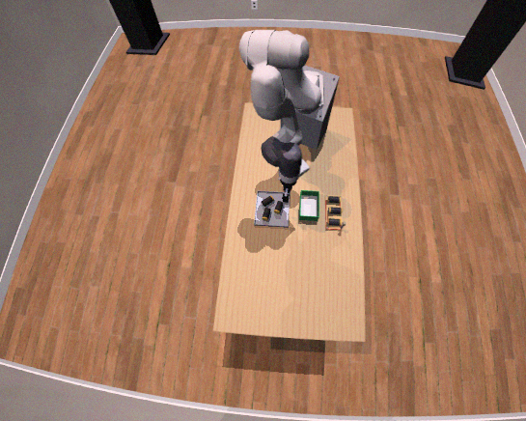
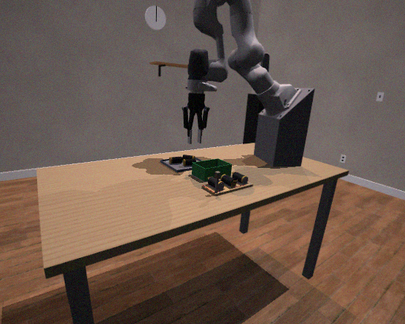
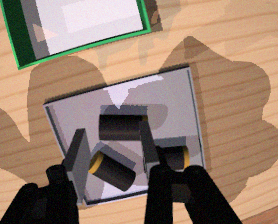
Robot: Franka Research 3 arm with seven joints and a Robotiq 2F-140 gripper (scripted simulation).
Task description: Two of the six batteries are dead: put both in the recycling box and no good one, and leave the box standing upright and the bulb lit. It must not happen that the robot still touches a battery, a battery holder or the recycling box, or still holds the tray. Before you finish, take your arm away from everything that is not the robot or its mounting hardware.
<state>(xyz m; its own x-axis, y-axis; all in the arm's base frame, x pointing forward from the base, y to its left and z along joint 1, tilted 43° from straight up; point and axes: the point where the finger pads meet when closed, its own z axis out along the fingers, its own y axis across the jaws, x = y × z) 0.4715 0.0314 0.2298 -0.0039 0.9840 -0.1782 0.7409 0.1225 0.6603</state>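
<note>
Now: the grey tray 10 mm ahead of my hand, 70 mm to the right of it and 160 mm below it. Also, from my hand: green recycling box (40 mm behind, 120 mm to the left, 140 mm below).
</note>
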